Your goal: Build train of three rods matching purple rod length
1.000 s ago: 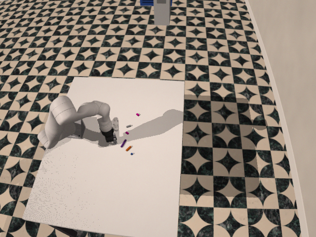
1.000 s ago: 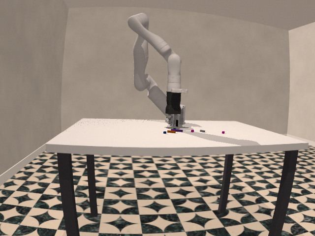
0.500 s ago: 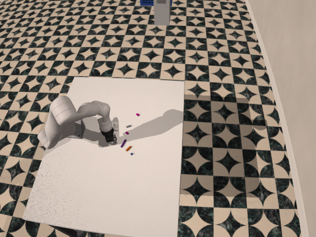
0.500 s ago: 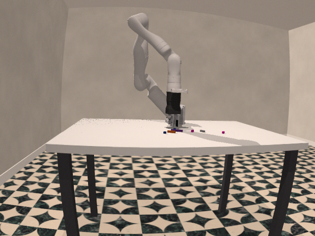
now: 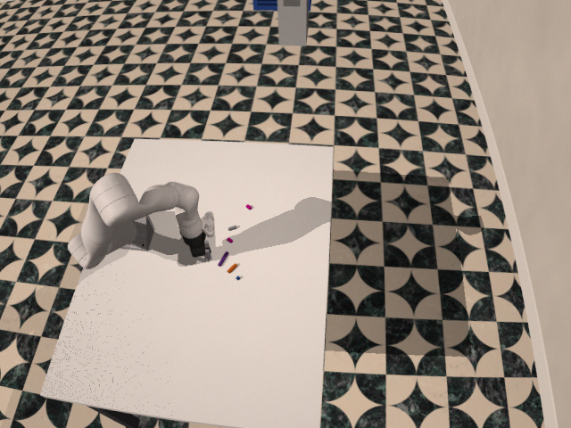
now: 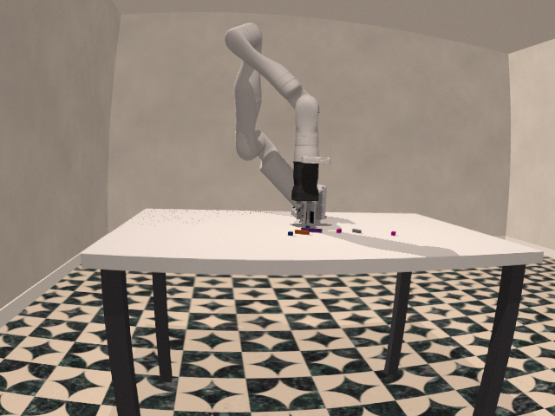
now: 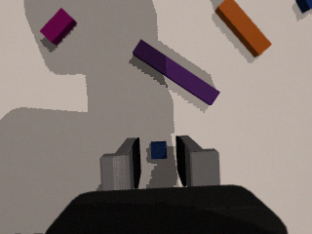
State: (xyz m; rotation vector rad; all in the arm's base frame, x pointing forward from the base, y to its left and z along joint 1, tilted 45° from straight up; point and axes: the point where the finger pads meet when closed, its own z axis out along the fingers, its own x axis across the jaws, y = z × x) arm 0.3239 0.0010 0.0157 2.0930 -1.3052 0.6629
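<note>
Now: the purple rod 50 mm ahead of my hand, 30 mm below it and 10 mm to the left of it. The rest, counted from my hand: grey rod: 140 mm to the left, 50 mm ahead, 30 mm below; then orange rod: 90 mm ahead, 30 mm below, 20 mm to the right.
</note>
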